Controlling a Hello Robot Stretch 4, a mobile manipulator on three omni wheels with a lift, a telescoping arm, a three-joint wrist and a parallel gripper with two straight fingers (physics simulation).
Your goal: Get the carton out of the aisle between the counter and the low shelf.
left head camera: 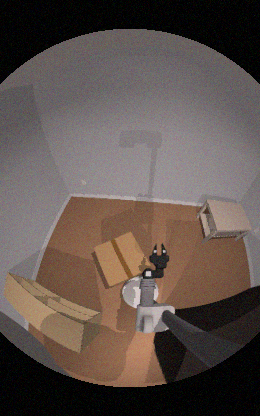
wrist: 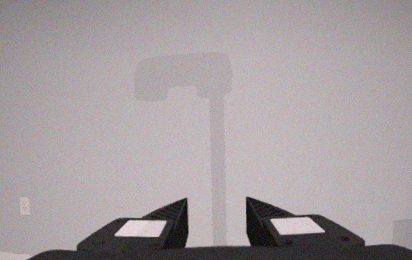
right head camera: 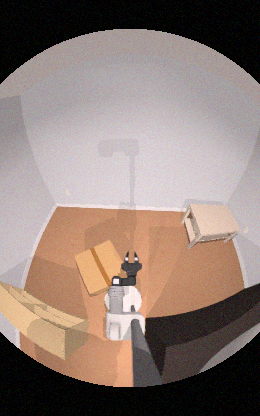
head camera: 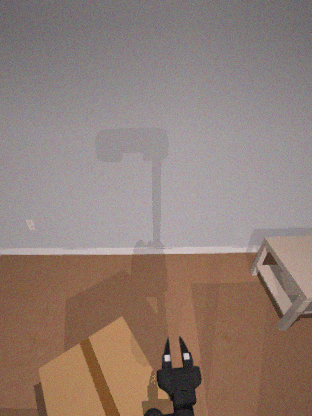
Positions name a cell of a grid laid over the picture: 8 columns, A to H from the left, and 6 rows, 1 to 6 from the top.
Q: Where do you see a light wooden table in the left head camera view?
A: At G4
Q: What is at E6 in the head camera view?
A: My gripper.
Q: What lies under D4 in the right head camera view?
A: A carton.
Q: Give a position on a carton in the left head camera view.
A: At D4
